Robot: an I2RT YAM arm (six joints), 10 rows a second.
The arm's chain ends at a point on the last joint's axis. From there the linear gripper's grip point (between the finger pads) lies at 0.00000 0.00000 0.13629 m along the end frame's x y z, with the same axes.
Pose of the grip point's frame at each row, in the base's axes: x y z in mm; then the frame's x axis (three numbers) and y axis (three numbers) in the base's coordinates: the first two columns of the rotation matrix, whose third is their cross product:
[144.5 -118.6 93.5 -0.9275 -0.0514 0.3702 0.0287 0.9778 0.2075]
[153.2 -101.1 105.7 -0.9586 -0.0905 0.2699 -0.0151 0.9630 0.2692]
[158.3 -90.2 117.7 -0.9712 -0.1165 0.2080 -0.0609 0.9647 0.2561]
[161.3 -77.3 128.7 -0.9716 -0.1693 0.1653 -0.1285 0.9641 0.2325]
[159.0 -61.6 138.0 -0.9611 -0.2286 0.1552 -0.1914 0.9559 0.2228]
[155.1 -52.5 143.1 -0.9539 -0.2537 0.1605 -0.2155 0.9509 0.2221]
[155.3 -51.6 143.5 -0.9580 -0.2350 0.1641 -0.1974 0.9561 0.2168]
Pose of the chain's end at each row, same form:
[195.3 -146.3 216.9 -0.9275 -0.0514 0.3702 0.0287 0.9778 0.2075]
[191.9 -135.7 231.7 -0.9586 -0.0905 0.2699 -0.0151 0.9630 0.2692]
[189.7 -122.4 246.4 -0.9712 -0.1165 0.2080 -0.0609 0.9647 0.2561]
[188.4 -105.2 259.3 -0.9716 -0.1693 0.1653 -0.1285 0.9641 0.2325]
[186.2 -86.7 269.2 -0.9611 -0.2286 0.1552 -0.1914 0.9559 0.2228]
[183.6 -76.7 274.2 -0.9539 -0.2537 0.1605 -0.2155 0.9509 0.2221]
[183.6 -75.5 274.7 -0.9580 -0.2350 0.1641 -0.1974 0.9561 0.2168]

